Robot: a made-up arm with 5 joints.
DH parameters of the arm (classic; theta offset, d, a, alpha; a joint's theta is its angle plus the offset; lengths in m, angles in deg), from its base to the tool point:
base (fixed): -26.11 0 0.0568 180
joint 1: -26.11 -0.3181 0.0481 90
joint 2: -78.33 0 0.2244 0
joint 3: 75.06 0 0.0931 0
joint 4: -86.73 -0.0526 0.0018 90
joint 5: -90 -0.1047 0.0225 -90
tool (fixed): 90 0.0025 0 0
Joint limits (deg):
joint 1: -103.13..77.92
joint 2: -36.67..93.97
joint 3: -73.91..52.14
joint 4: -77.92..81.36
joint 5: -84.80..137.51
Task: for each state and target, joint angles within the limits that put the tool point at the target. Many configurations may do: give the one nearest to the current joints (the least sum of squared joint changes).
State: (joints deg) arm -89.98 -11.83 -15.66 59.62 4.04
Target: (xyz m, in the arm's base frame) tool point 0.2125 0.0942 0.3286
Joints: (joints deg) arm -58.36 27.23 30.69 67.71 2.59
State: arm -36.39 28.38 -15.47 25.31 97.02
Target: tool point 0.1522 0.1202 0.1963
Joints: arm -69.75 67.97 35.79 47.43 104.10
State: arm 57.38 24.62 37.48 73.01 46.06
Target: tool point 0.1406 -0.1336 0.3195
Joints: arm 24.77 43.25 52.14 78.09 61.70
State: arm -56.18 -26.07 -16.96 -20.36 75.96
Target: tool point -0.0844 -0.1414 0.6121
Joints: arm -23.30 -36.67 -60.06 -70.71 81.78
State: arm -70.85 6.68 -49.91 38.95 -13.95
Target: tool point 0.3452 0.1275 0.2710
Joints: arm -40.45 50.11 -15.43 55.31 -17.25
